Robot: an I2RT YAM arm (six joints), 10 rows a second.
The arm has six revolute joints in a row. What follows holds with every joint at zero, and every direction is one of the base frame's. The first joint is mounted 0.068 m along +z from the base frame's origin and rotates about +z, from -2.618 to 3.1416 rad. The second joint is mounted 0.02 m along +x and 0.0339 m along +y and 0.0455 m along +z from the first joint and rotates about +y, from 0 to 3.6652 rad. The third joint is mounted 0.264 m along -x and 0.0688 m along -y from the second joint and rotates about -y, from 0 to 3.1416 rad. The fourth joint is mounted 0.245 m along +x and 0.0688 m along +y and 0.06 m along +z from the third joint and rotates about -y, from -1.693 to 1.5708 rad. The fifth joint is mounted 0.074 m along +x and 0.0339 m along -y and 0.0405 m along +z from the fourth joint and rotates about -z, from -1.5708 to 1.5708 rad. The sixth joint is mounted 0.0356 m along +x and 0.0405 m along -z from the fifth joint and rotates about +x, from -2.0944 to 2.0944 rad. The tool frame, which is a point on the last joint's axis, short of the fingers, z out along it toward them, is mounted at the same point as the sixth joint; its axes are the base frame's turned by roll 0, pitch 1.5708 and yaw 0 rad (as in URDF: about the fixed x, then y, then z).
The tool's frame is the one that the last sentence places.
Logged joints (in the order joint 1, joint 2, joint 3, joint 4, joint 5, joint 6), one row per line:
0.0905, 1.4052, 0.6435, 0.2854, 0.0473, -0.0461
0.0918, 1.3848, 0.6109, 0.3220, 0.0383, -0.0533
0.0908, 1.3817, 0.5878, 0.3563, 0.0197, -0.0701
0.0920, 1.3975, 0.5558, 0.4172, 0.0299, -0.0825
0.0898, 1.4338, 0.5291, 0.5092, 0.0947, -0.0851
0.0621, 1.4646, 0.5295, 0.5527, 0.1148, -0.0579
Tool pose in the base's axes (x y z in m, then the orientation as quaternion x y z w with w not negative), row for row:
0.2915, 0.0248, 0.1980, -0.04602, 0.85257, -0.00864, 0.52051
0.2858, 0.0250, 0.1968, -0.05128, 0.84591, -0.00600, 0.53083
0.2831, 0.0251, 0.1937, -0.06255, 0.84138, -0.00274, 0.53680
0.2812, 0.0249, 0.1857, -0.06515, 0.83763, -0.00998, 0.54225
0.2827, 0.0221, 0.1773, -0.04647, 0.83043, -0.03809, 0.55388
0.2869, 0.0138, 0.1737, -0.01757, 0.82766, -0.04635, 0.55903
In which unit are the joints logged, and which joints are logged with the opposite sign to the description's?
The joints are logged in radians. Opposite sign: none.
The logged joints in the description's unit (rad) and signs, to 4 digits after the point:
0.0905, 1.4052, 0.6435, 0.2854, 0.0473, -0.0461
0.0918, 1.3848, 0.6109, 0.3220, 0.0383, -0.0533
0.0908, 1.3817, 0.5878, 0.3563, 0.0197, -0.0701
0.0920, 1.3975, 0.5558, 0.4172, 0.0299, -0.0825
0.0898, 1.4338, 0.5291, 0.5092, 0.0947, -0.0851
0.0621, 1.4646, 0.5295, 0.5527, 0.1148, -0.0579

